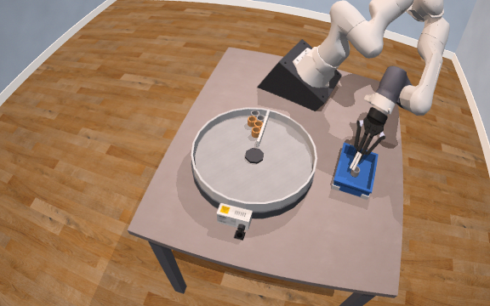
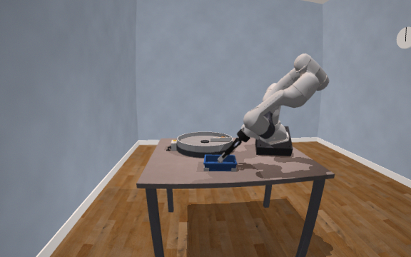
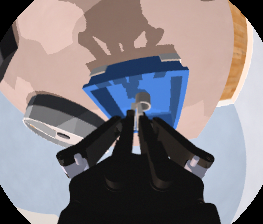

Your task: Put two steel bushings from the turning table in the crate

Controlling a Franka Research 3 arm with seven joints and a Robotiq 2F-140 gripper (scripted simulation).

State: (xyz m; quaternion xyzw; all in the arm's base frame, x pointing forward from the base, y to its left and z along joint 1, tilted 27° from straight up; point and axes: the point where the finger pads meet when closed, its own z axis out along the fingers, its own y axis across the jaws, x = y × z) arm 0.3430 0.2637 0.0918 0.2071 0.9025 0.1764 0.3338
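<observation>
Right now the blue crate is 3 cm below my hand, 2 cm ahead of it and 1 cm to the left of it. Round my hand: grey round turning table 35 cm to the right, 13 cm ahead, 1 cm below.
</observation>
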